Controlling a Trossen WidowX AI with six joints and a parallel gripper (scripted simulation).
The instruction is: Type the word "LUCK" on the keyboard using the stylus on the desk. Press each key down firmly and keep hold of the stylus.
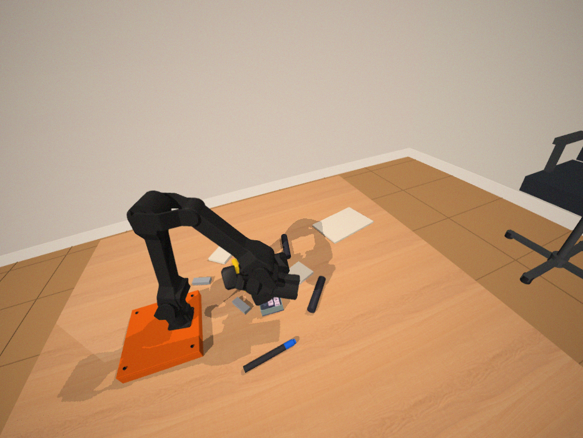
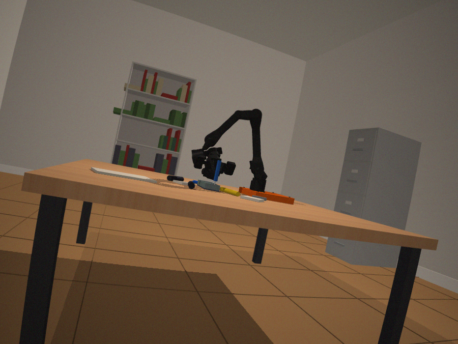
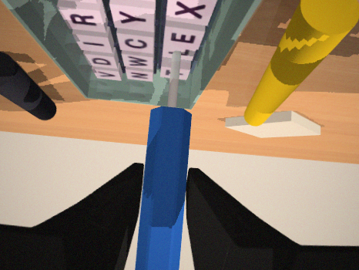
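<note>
Right now the U key is 40 mm ahead of my gripper tip, 60 mm to the right of it and 50 mm below it. From my gripper tip the other things lie so: yellow highlighter (70 mm behind, 30 mm to the left, 60 mm below); then blue stylus (10 mm below); then cream pad (130 mm ahead, 20 mm to the right, 60 mm below).
</note>
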